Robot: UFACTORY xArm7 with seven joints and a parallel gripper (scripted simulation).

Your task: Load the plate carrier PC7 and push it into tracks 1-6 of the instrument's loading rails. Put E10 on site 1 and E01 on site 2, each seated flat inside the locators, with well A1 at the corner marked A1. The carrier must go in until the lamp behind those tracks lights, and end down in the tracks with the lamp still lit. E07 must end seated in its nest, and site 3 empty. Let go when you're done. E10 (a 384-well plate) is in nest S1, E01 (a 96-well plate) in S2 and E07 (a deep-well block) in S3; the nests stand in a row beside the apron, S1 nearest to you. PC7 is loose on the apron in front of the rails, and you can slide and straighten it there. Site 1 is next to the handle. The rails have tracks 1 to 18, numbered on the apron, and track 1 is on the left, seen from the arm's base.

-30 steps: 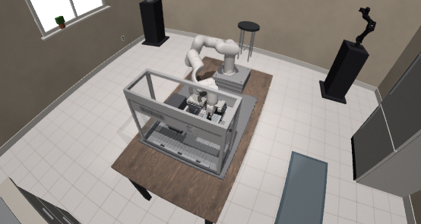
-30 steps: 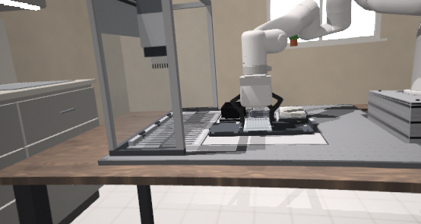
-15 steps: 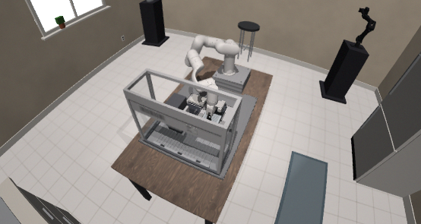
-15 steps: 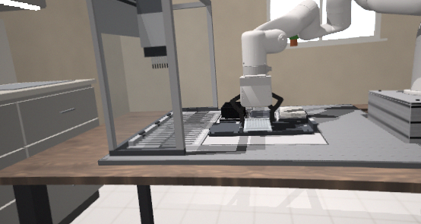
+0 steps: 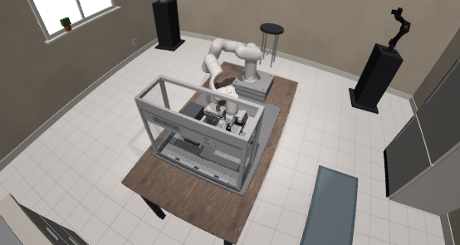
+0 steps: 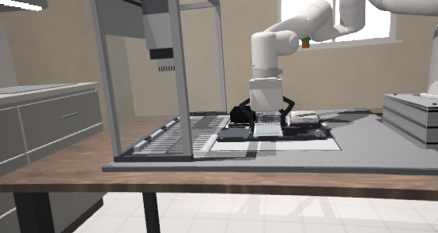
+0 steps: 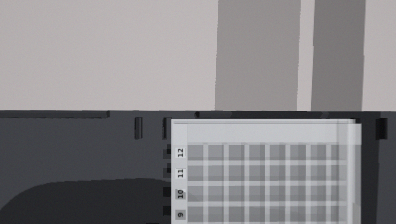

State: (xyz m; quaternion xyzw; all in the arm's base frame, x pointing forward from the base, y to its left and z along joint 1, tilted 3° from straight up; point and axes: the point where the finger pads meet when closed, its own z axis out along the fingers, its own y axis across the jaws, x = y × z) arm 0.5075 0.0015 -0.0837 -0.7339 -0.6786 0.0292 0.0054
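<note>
The white 96-well plate E01 is 1 cm below my hand. Also, from my hand: A1 tag: 2 cm ahead, 12 cm to the right, 2 cm below; dark plate carrier PC7: 1 cm behind, 1 cm below; pale apron: 2 cm behind, 6 cm to the right, 3 cm below.
</note>
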